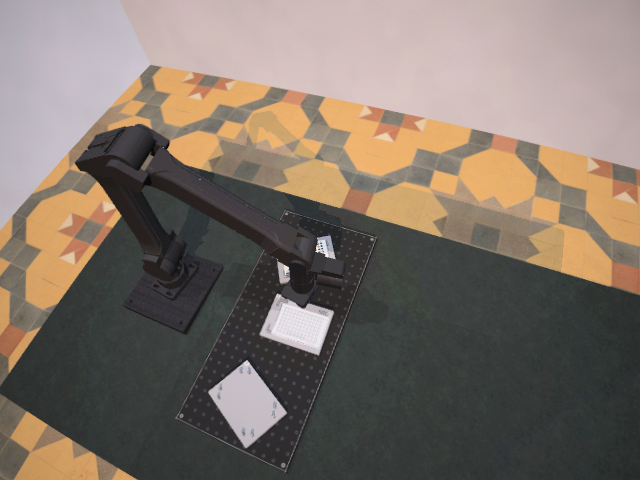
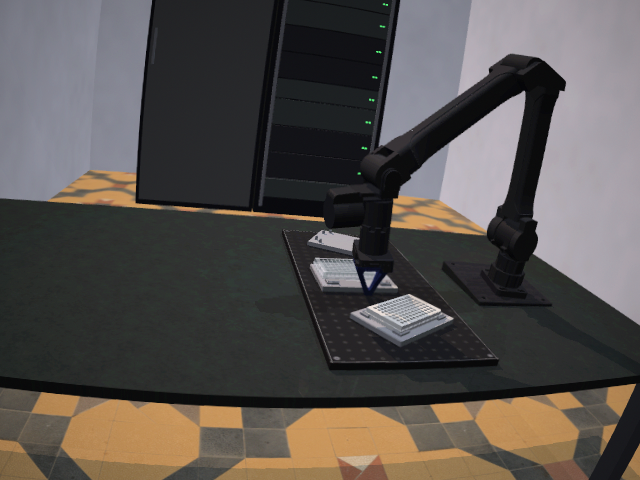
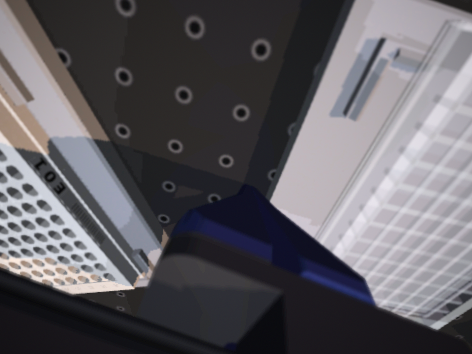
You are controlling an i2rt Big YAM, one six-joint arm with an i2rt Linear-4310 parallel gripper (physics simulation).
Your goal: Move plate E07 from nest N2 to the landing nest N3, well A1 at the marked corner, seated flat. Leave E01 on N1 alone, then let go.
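Observation:
Plate E07 (image 1: 301, 324) (image 2: 334, 270) (image 3: 419, 213) is a clear well plate. It sits on nest N2 (image 1: 269, 330) (image 3: 335, 152) in the middle of the black breadboard (image 1: 310, 382) (image 2: 351, 341) (image 3: 182, 57). Plate E01 (image 1: 324, 245) (image 2: 402, 311) (image 3: 30, 228) is a white perforated plate and sits on nest N1 (image 2: 397, 335). Nest N3 (image 1: 247, 403) (image 2: 330, 240) is an empty white pad, turned at an angle. My gripper (image 2: 370, 289) (image 3: 244, 195) has blue fingers. It is shut on nothing, low over the board between E01 and E07, at the edge of N2.
The arm's base plate (image 1: 172, 294) (image 2: 490, 289) stands on the dark table beside the breadboard. A tall dark server rack (image 2: 258, 103) stands behind the table. The table's curved front edge (image 2: 310, 397) is close to the board.

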